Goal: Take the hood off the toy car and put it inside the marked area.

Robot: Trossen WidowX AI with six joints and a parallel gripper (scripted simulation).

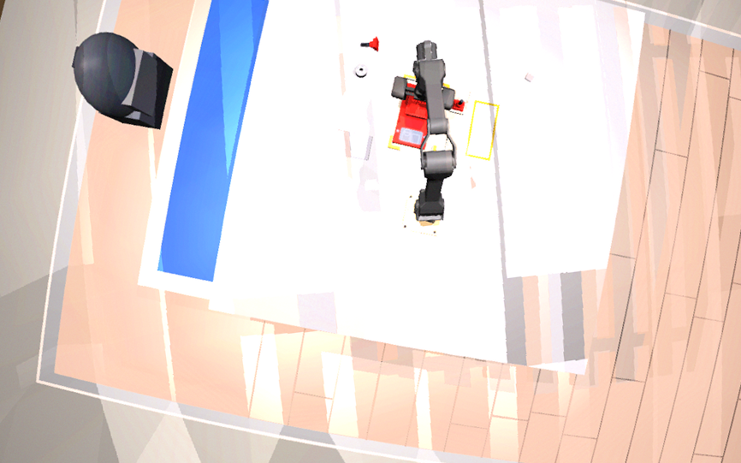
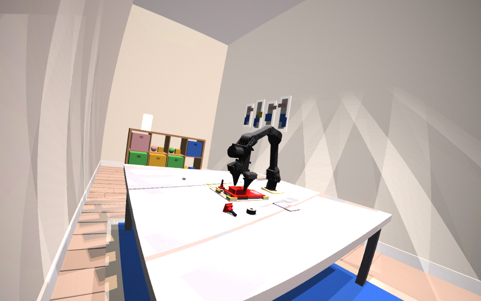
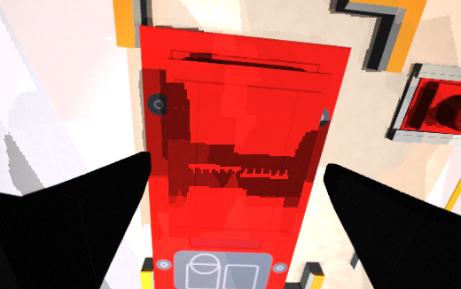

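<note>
The red hood is 1 cm below my gripper tip.
</note>
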